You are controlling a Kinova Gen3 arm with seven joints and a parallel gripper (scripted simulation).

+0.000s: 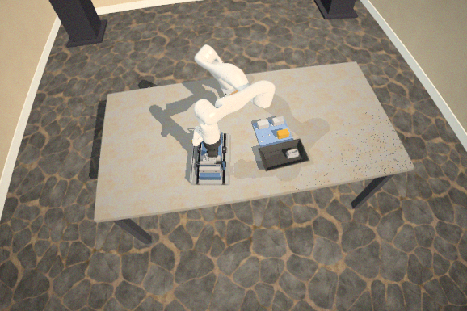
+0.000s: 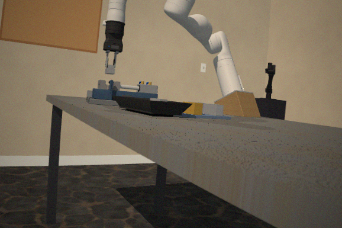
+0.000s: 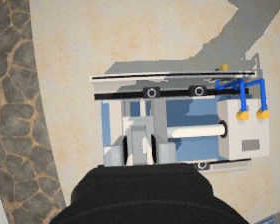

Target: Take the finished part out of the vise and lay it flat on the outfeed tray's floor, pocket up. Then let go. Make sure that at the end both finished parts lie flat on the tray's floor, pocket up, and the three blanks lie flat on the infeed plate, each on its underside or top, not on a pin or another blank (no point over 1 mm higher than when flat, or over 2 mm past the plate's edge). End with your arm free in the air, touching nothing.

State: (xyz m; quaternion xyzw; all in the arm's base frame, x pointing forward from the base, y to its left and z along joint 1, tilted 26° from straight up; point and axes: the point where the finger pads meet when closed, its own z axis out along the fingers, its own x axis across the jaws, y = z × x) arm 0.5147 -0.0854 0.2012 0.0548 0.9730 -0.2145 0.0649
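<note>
The vise is 7 cm behind my hand, 1 cm to the left of it and 13 cm below it. The rest, counted from my hand: yellow block: 16 cm behind, 41 cm to the left, 14 cm below; then blue fixture plate: 19 cm behind, 36 cm to the left, 17 cm below.
</note>
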